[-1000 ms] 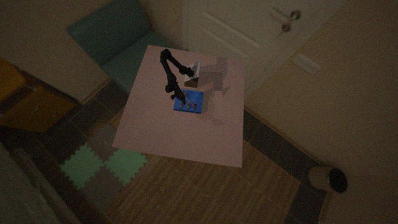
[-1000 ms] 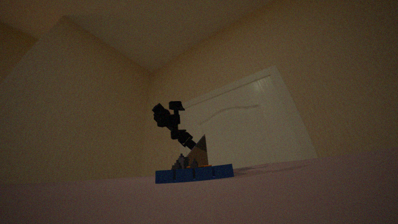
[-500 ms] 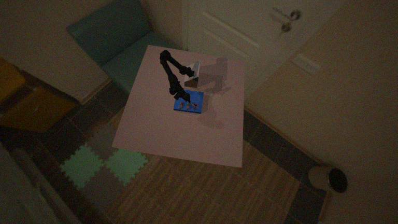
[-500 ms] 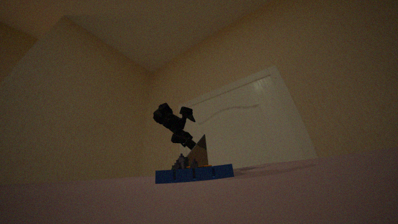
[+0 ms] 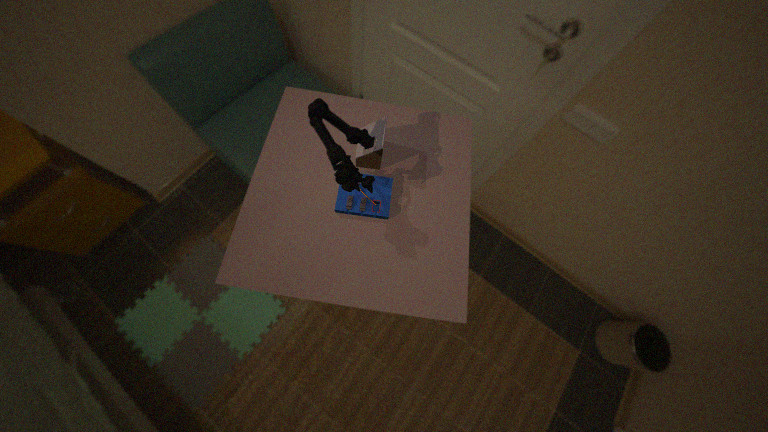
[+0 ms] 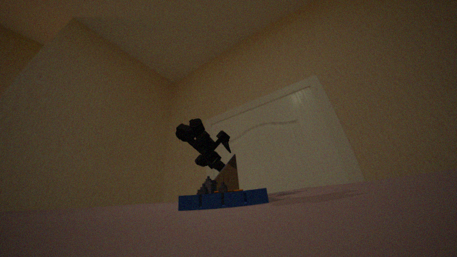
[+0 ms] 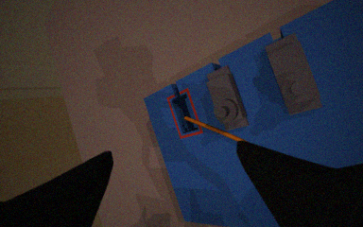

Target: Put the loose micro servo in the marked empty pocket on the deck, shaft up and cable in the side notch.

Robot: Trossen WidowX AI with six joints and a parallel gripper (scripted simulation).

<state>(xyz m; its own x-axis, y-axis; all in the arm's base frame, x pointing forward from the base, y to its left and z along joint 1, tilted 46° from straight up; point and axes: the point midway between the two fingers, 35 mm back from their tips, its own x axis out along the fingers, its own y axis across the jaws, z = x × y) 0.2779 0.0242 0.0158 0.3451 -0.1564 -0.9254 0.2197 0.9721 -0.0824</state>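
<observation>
My gripper tip is now 150 mm above the blue deck, 80 mm past it and 10 mm to the left of it.
</observation>
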